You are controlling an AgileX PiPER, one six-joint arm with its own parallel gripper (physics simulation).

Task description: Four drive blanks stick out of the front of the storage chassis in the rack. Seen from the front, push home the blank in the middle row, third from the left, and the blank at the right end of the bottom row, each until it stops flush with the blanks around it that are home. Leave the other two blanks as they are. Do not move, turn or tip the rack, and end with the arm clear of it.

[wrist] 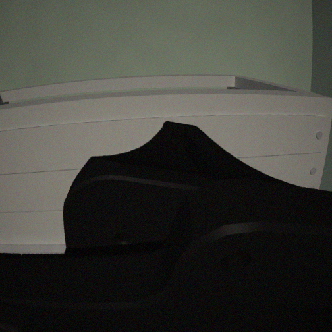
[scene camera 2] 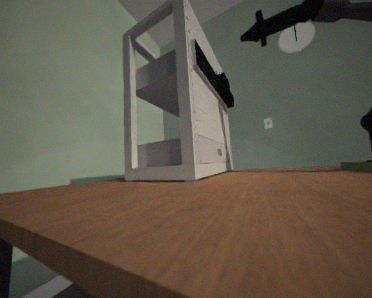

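Observation:
Here is my gripper (wrist: 175, 144). I can also see a rack (scene camera 2: 188, 82), and the wrist view shows it too (wrist: 271, 127).

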